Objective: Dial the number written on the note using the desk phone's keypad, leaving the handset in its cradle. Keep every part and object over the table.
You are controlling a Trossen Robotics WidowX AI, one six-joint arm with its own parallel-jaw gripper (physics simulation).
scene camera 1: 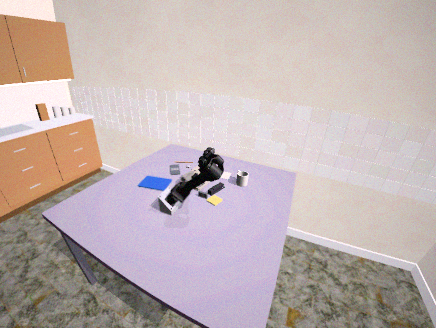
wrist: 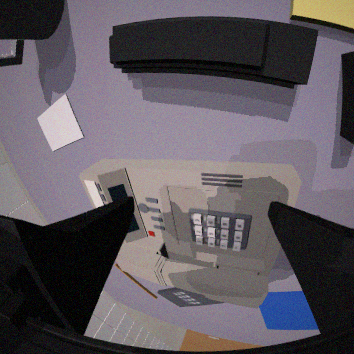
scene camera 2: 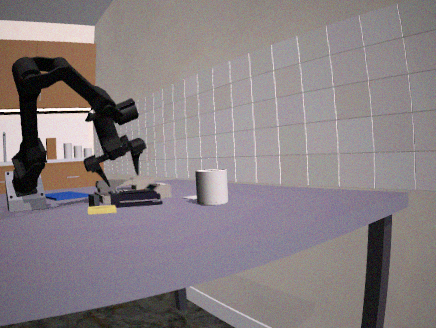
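Seen in the pictures: gripper, fingertip midpoint: point(wrist: 202, 206) point(scene camera 2: 123, 180); arm's base, origin of the base link: point(scene camera 1: 171, 199) point(scene camera 2: 24, 186).
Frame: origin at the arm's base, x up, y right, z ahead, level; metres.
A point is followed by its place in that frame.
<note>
The beige desk phone point(scene camera 1: 201, 186) @[x -0.046, y 0.096, z 0.253 m] point(scene camera 2: 162, 190) @[x -0.040, y 0.140, z 0.401 m] point(wrist: 150, 172) @[x -0.042, y 0.120, z 0.345 m] lies on the table below the arm. Its keypad point(wrist: 220, 230) @[x -0.038, y 0.045, z 0.295 m], with pale keys on a dark panel, shows between the fingers in the wrist view. The beige handset point(wrist: 220, 285) @[x -0.007, y -0.008, z 0.302 m] appears to rest along the phone's far side in that view. My gripper point(scene camera 2: 123, 180) @[x -0.001, y 0.105, z 0.285 m] point(wrist: 202, 206) @[x -0.001, y 0.105, z 0.285 m] is open and empty, fingers pointing down, low above the phone, one finger to each side of the keypad in the wrist view. The yellow note point(scene camera 1: 215, 200) @[x -0.055, y 0.226, z 0.147 m] point(scene camera 2: 102, 210) @[x -0.057, y 0.251, z 0.140 m] point(wrist: 327, 12) @[x -0.055, y 0.196, z 0.177 m] lies on the table; its number is not readable in these views.
A black stapler-like object point(scene camera 1: 216, 188) @[x -0.035, y 0.204, z 0.248 m] point(wrist: 200, 47) @[x -0.024, y 0.192, z 0.262 m] lies beside the phone, near a small dark block point(wrist: 348, 100) @[x -0.054, y 0.137, z 0.175 m]. Also there are a mug point(scene camera 1: 242, 178) @[x 0.005, y 0.357, z 0.369 m] point(scene camera 2: 212, 187) @[x -0.019, y 0.383, z 0.381 m], a white paper point(wrist: 60, 122) @[x -0.063, y 0.217, z 0.473 m], a blue book point(scene camera 1: 155, 183) @[x -0.056, y -0.228, z 0.191 m] point(wrist: 290, 310) @[x -0.057, y -0.208, z 0.218 m], a calculator point(scene camera 1: 174, 169) @[x -0.056, y -0.194, z 0.423 m] and a pencil point(wrist: 136, 281) @[x -0.062, y -0.177, z 0.575 m].
</note>
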